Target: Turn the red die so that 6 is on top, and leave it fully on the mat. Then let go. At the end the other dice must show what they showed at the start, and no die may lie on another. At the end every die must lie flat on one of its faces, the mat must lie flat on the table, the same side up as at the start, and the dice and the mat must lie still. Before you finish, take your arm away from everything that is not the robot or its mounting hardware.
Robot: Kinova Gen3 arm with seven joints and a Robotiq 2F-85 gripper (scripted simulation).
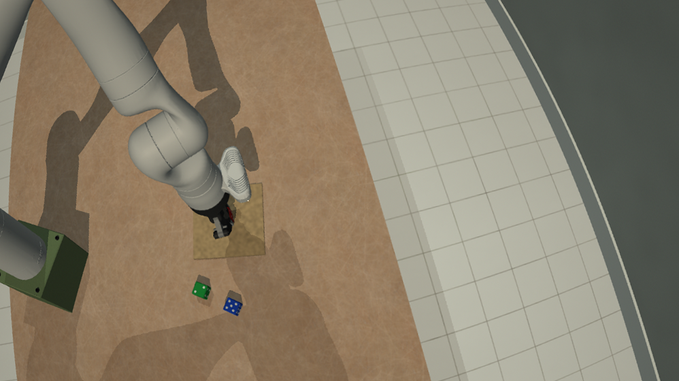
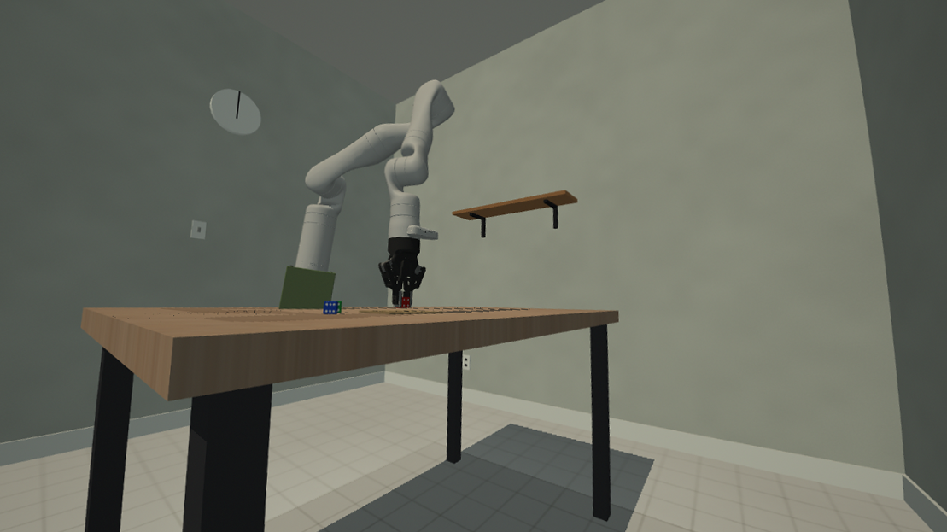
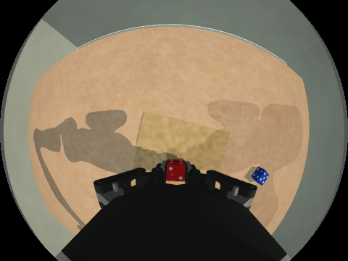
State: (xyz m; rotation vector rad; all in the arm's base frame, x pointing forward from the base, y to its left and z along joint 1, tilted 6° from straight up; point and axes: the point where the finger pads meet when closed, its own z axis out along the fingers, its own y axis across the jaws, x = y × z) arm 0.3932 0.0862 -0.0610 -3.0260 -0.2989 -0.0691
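My gripper is now 1 cm above the red die. Round my hand: green die (14 cm to the right, 5 cm behind, 2 cm below); then tan mat (3 cm below); then blue die (17 cm to the right, 2 cm below).
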